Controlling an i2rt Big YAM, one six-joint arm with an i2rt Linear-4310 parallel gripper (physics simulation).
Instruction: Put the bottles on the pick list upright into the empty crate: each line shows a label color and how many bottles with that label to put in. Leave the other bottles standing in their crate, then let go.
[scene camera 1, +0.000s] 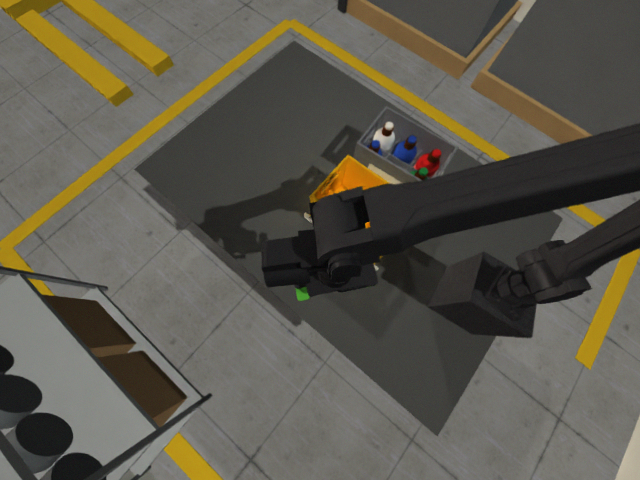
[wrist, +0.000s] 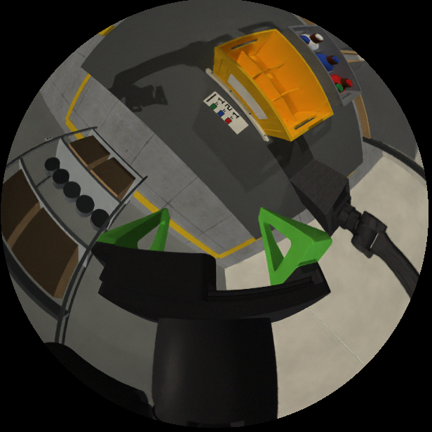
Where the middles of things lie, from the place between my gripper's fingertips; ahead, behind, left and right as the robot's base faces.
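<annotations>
Pick list (wrist: 214, 100): my hand 35 cm above it, 12 cm to the left of it, 9 cm short of it.
</annotations>
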